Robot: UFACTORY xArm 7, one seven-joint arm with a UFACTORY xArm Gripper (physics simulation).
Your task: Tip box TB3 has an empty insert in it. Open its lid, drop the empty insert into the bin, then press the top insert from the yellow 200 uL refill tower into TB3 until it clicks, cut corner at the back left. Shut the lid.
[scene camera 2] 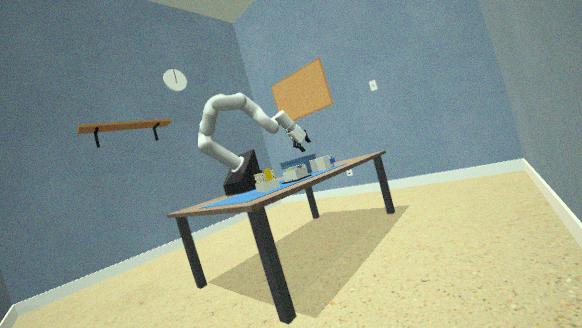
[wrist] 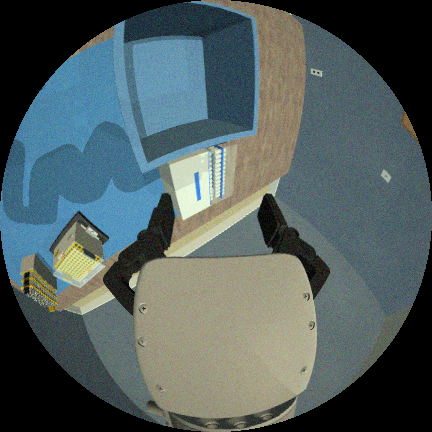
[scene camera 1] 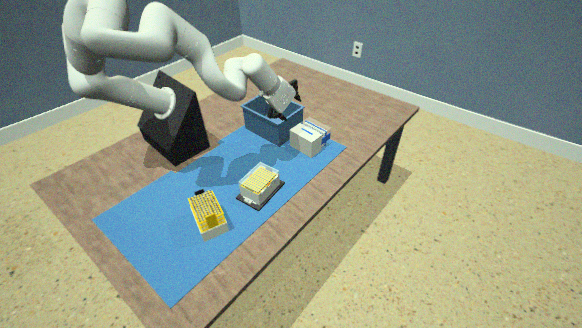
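My gripper [scene camera 1: 291, 106] [scene camera 2: 305, 145] [wrist: 217, 203] is open and empty, tilted, high above the bin's near right side and the white box. The blue bin [scene camera 1: 264, 126] [wrist: 230, 75] stands at the back of the mat; no insert shows on its floor in the wrist view. A tip box [scene camera 1: 263, 194] [scene camera 2: 296, 174] [wrist: 90, 242], which looks like TB3, stands on a dark base with a yellow insert [scene camera 1: 260, 179] [wrist: 77, 261] under a clear lid that looks shut. The yellow refill tower [scene camera 1: 206, 210] [scene camera 2: 267, 182] [wrist: 39, 287], a stack of yellow inserts on a pale base, stands left of it. Cut corners are too small to tell.
A white box [scene camera 1: 306, 140] [scene camera 2: 320, 163] [wrist: 188, 186] with a blue stripe and blue-edged rows stands beside the bin. A blue mat [scene camera 1: 145, 235] covers part of the wooden table [scene camera 1: 75, 190]. The arm's black mount [scene camera 1: 175, 135] stands at the table's rear.
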